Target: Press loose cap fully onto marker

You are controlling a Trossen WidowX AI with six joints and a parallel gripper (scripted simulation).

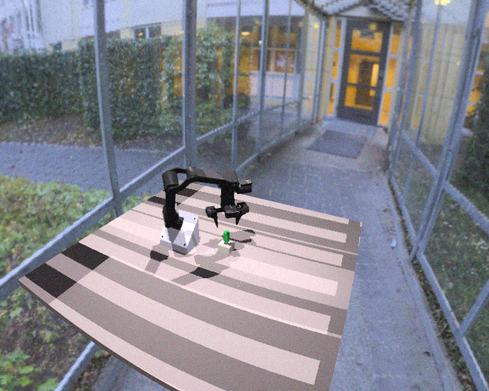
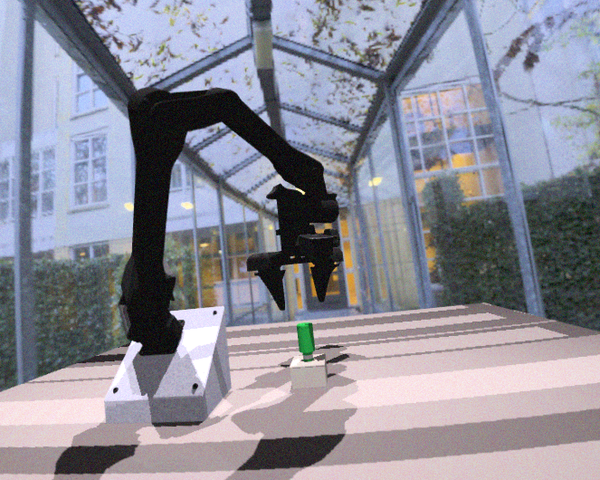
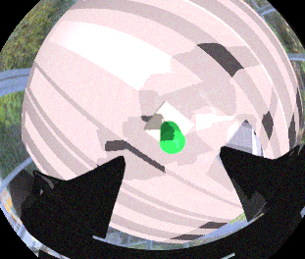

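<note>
Now: the green cap 6 cm below my gripper tip. Round my gripper tip: holder block: 12 cm below.
</note>
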